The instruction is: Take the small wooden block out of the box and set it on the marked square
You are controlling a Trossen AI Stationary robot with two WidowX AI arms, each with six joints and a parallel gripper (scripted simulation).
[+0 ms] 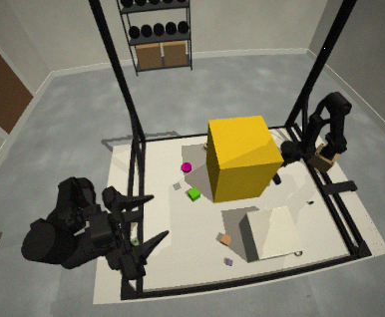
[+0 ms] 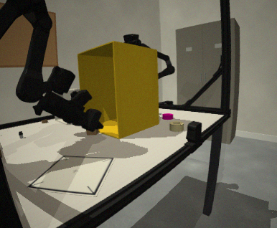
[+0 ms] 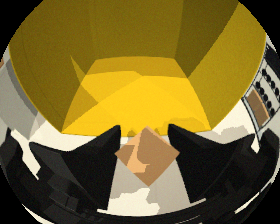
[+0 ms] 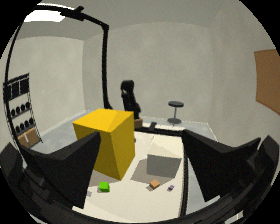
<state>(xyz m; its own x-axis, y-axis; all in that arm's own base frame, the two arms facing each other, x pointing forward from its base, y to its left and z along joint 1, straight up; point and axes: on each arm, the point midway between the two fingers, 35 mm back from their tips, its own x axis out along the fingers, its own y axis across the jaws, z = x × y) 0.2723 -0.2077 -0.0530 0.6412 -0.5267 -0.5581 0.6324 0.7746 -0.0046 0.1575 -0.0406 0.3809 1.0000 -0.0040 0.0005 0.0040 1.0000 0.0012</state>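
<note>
Now: the marked square 120 mm behind my left hand, 200 mm to the left of it and 40 mm below it. Also, from my left hand: purple cube 280 mm ahead, 330 mm to the right, 30 mm below; then green cube 30 mm behind, 340 mm to the right, 20 mm below; then magenta disc 190 mm behind, 310 mm to the right, 40 mm below.
</note>
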